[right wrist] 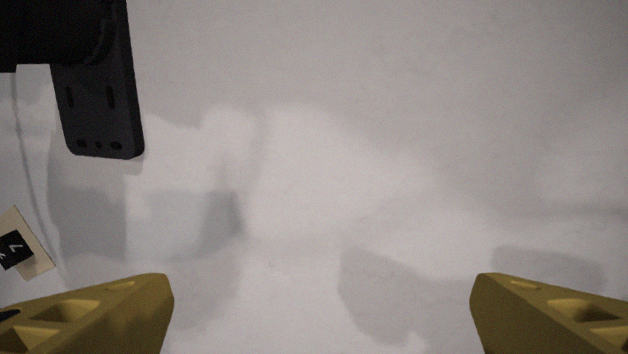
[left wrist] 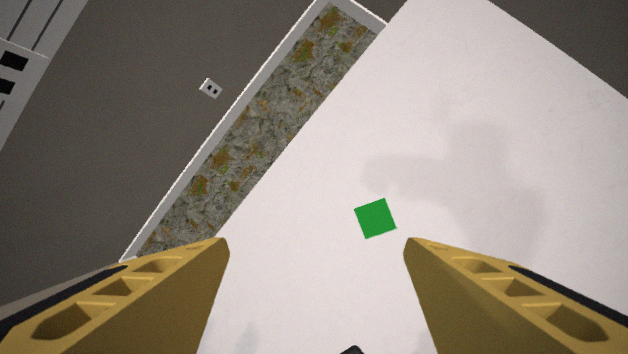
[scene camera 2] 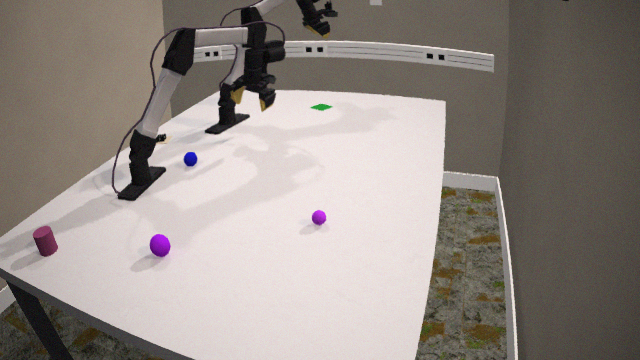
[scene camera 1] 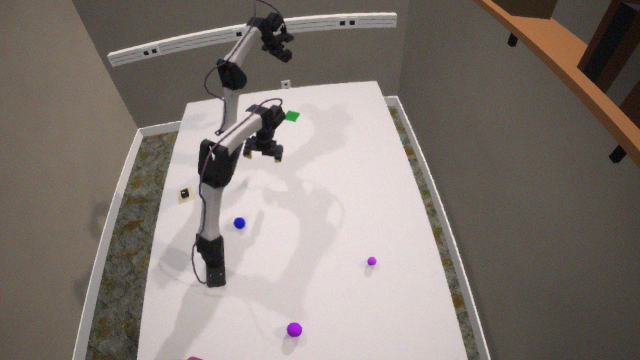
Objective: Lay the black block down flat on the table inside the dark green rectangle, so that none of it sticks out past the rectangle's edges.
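Places are measured from the left arm's base along level axes (x left, y ahead, z down), in millimetres.
Pixels of known places: left gripper, fingertip midpoint: (left wrist: 316, 246) (scene camera 2: 321, 35) (scene camera 1: 280, 57); right gripper, fingertip midpoint: (right wrist: 321, 290) (scene camera 2: 250, 107) (scene camera 1: 263, 159); left arm's base, origin of the base link: (right wrist: 88, 17) (scene camera 2: 228, 124) (scene camera 1: 231, 158); right arm's base, origin of the base link: (scene camera 2: 142, 183) (scene camera 1: 215, 261).
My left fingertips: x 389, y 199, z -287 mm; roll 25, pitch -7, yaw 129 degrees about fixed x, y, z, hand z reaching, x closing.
Observation:
For each thing: its middle in the pictures, then the offset to it from my left fingertips. "spot": a spot on its surface instead.
- small black block, body centre: (right wrist: 11, 249) (scene camera 2: 161, 138) (scene camera 1: 184, 193) dx -602, dy -362, dz +277 mm
- beige square, surface spot: (right wrist: 40, 267) (scene camera 1: 188, 199) spot: dx -625, dy -338, dz +286 mm
- green rectangle, surface spot: (left wrist: 375, 218) (scene camera 2: 321, 107) (scene camera 1: 291, 115) spot: dx -98, dy +40, dz +286 mm
- blue ball, body centre: (scene camera 2: 190, 159) (scene camera 1: 239, 223) dx -730, dy -72, dz +265 mm
- maroon cylinder, body centre: (scene camera 2: 45, 241) dx -1278, dy -116, dz +259 mm
A small black block (scene camera 1: 185, 193) (scene camera 2: 161, 137) (right wrist: 16, 248) with pale marks rests on a beige square (scene camera 1: 187, 201) (right wrist: 40, 267) near the table's left edge in scene camera 1; the right wrist view cuts it off at the left. The green rectangle (scene camera 1: 292, 116) (scene camera 2: 321, 107) (left wrist: 375, 218) lies bare at the table's far end in the scene views. My left gripper (scene camera 1: 287, 47) (scene camera 2: 329, 22) (left wrist: 316, 246) is open and empty, high above the table's far end. My right gripper (scene camera 1: 263, 157) (scene camera 2: 251, 104) (right wrist: 321, 290) is open and empty, above the table, apart from the block.
A blue ball (scene camera 1: 239, 223) (scene camera 2: 190, 159) lies near the right arm's base (scene camera 1: 215, 277) (scene camera 2: 142, 184). Two purple balls (scene camera 1: 294, 329) (scene camera 1: 371, 261) and a maroon cylinder (scene camera 2: 45, 241) stand farther off. The left arm's base (scene camera 2: 227, 124) (right wrist: 100, 115) stands beyond the block.

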